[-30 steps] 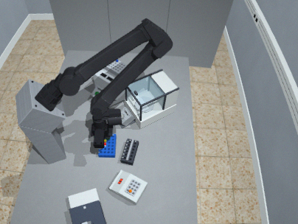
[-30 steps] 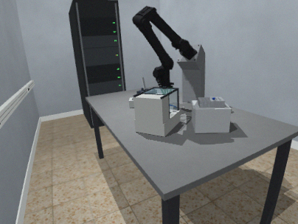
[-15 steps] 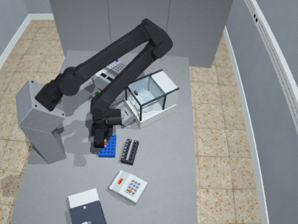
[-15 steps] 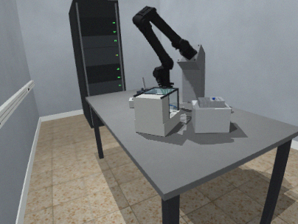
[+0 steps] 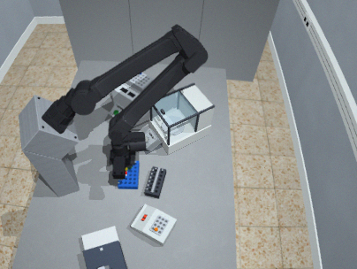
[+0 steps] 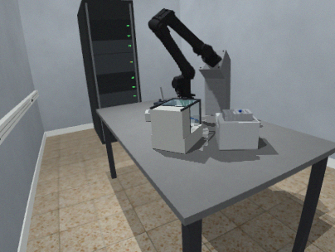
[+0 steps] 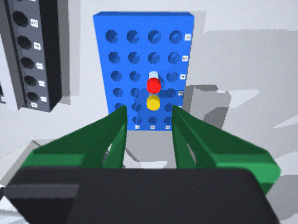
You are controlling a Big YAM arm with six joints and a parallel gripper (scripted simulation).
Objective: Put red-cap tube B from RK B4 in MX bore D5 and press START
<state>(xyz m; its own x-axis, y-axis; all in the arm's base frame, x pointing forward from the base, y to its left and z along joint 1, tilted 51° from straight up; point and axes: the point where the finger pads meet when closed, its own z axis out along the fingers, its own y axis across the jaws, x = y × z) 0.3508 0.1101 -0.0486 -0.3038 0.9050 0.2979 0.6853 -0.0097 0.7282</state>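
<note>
Now: the yellow-capped tube 10 mm behind my hand, 20 mm to the left of it and 70 mm below it. The rest, counted from my hand: black magnet block (130 mm ahead, 30 mm to the left, 80 mm below); blue tube rack RK (10 mm to the left, 80 mm below); dry block (200 mm ahead, 150 mm to the right, 70 mm below).
</note>
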